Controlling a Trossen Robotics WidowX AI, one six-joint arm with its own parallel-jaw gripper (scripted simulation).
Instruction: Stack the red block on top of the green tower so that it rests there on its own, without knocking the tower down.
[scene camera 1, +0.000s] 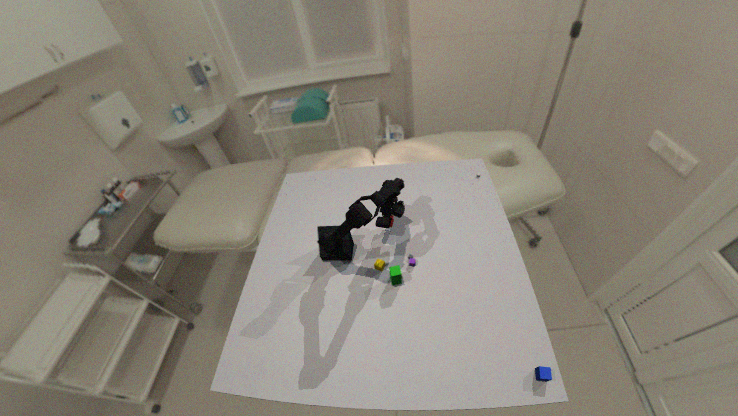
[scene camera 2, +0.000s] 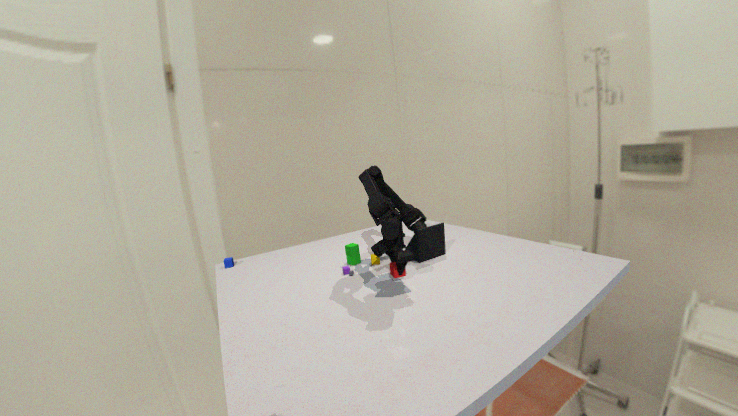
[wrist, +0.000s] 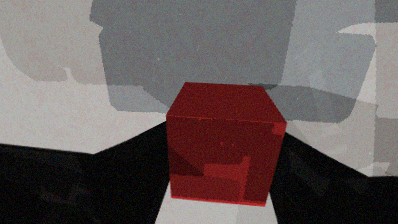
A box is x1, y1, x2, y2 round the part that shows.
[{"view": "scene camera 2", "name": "my gripper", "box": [371, 231, 414, 274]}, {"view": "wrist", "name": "my gripper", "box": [0, 121, 397, 223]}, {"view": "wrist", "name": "red block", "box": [166, 82, 287, 206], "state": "held by my gripper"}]
